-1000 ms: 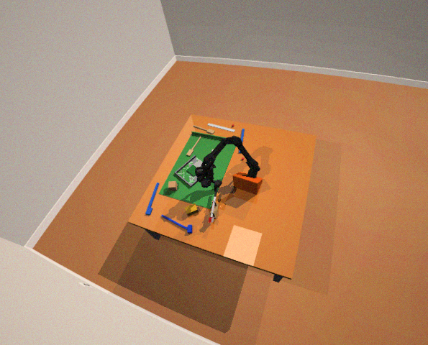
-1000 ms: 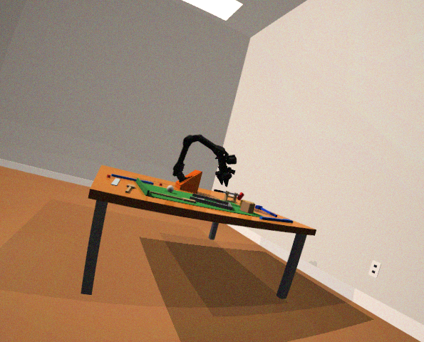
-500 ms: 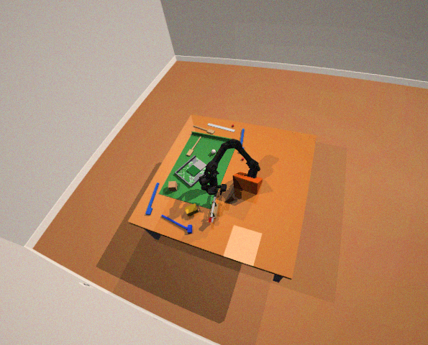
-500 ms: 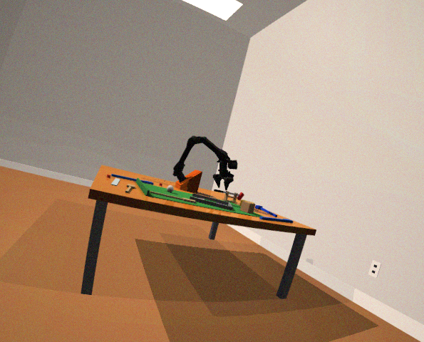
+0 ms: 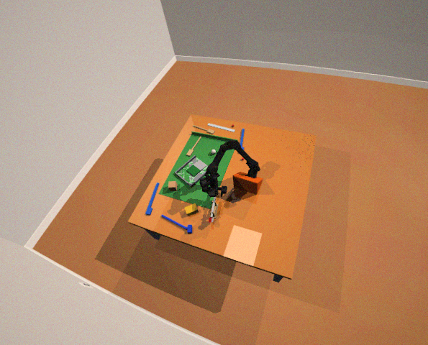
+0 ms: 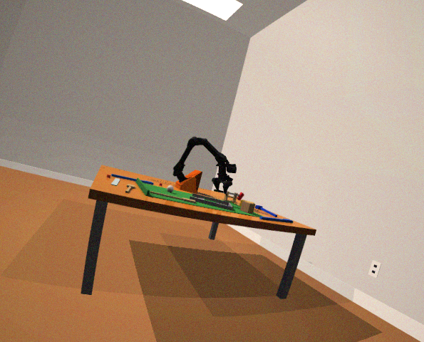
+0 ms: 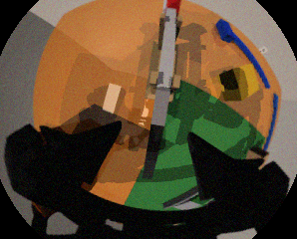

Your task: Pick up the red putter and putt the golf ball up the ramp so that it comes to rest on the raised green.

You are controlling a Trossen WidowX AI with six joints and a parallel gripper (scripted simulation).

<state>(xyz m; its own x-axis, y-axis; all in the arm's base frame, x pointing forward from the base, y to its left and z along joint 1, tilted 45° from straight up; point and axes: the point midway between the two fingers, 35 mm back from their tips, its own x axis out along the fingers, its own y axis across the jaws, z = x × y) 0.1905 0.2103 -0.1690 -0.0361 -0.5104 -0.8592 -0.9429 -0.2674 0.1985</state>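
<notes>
Now: gripper tip 8 cm to the right of the red putter and 3 cm past it. From my gripper tip the other things lie so: wooden cube: 38 cm ahead, 6 cm to the left, 2 cm below; white golf ball: 41 cm to the right, 25 cm ahead, 3 cm below; yellow block: 17 cm to the left, 13 cm ahead, 3 cm below.
</notes>
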